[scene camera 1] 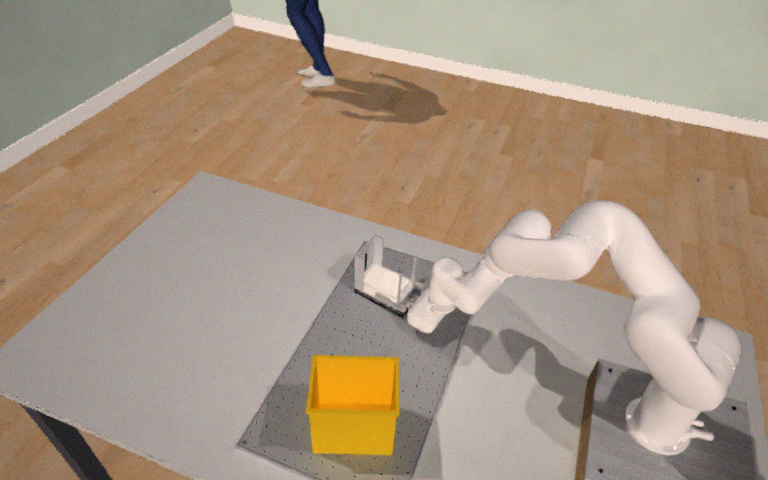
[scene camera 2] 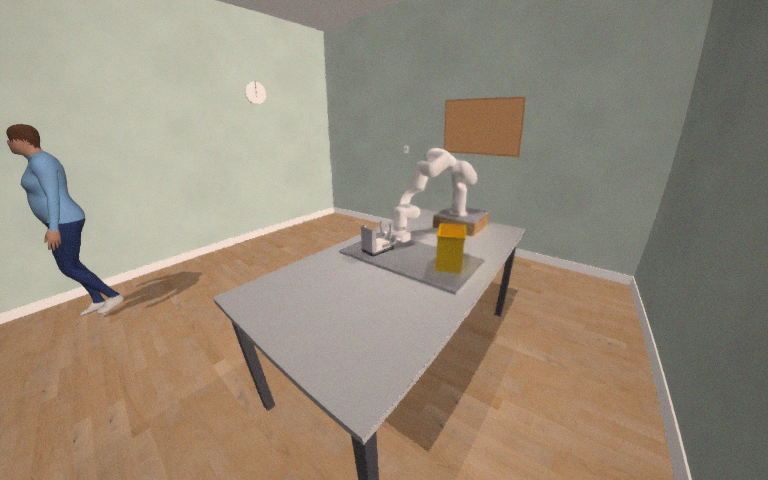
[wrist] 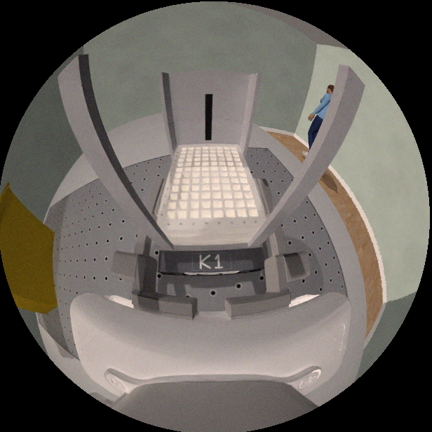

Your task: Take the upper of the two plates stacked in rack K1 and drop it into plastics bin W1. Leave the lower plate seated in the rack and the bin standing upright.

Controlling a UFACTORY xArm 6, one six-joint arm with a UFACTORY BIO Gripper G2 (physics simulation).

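Frame: origin at the arm's base, x left, y ahead, z down, level; metres.
Where they show: hand at its tool point: [scene camera 1: 392,287] [scene camera 2: 380,243]; arm's base at its link origin: [scene camera 1: 655,425] [scene camera 2: 458,213].
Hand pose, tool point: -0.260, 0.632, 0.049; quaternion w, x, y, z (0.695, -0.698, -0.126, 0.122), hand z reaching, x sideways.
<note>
Things, the pixels of their top centre, and the offset from my tool point, as dx, dy, dz. Level surfaces: height alone.
- Rack K1 at its top centre: [scene camera 1: 389,256] [scene camera 2: 377,224] -0.004, +0.015, -0.113
- pale gridded plate at its top centre: [scene camera 1: 385,280] -0.008, +0.024, -0.012
- Plastics bin W1 at its top centre: [scene camera 1: 354,383] [scene camera 2: 452,230] +0.398, -0.009, -0.145
- perforated board at its surface level: dz +0.036
- grey table at its surface level: dz +0.048
Rack K1 [scene camera 1: 360,275] [scene camera 2: 369,240] [wrist: 180,261] stands on the perforated board, with a tall slotted back wall and two slim front posts. A pale gridded plate [scene camera 1: 385,281] [wrist: 212,185] lies flat and level between them; it is the upper one, and the lower plate under it cannot be made out. My gripper [wrist: 212,199] reaches in from the front with one finger along each long side of the plate, close against its edges, and is shut on it. The exact contact is partly hidden. Plastics bin W1 [scene camera 1: 352,433] [scene camera 2: 450,251] [wrist: 27,255] is yellow and stands upright.
The perforated board [scene camera 1: 339,333] [scene camera 2: 419,261] lies on the grey table [scene camera 1: 186,294] [scene camera 2: 351,316]. The front posts rise close on both sides before my wrist. A person [scene camera 1: 308,33] [scene camera 2: 53,198] [wrist: 320,117] is on the floor beyond the table.
</note>
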